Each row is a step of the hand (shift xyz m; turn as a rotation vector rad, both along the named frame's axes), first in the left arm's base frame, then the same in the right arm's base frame.
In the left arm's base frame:
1: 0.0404 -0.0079 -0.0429 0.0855 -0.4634 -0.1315
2: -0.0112 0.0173 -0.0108 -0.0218 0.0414 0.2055
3: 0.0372 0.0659 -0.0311 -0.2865 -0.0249 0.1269
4: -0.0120 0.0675 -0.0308 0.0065 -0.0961 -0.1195
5: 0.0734 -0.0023 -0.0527 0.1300 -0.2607 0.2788
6: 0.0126 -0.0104 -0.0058 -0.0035 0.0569 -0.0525
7: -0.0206 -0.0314 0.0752 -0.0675 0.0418 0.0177
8: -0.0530 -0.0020 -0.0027 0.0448 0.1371 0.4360
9: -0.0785 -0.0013 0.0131 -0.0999 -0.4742 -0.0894
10: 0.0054 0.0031 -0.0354 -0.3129 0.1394 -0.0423
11: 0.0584 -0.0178 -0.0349 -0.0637 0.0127 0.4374
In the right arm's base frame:
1: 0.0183 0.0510 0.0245 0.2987 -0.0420 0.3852
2: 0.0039 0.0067 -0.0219 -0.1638 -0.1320 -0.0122
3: -0.0271 0.0704 -0.0317 0.0433 -0.2777 -0.1408
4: -0.0068 0.0391 -0.0638 0.1350 0.0443 0.0580
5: 0.0083 0.0809 0.0394 -0.1284 -0.2014 0.3249
6: 0.0042 0.0078 0.0149 0.0111 0.0546 -0.0539
7: -0.0305 -0.0749 0.0230 -0.0053 -0.0386 -0.0714
8: 0.0260 -0.0332 -0.0322 -0.4124 -0.2019 -0.0061
9: 0.0250 -0.0597 -0.0463 0.3535 -0.1935 0.2836
10: 0.0222 0.0279 -0.0047 0.0953 -0.1192 -0.3096
11: 0.0096 0.0535 0.0447 -0.3024 -0.3220 0.0206

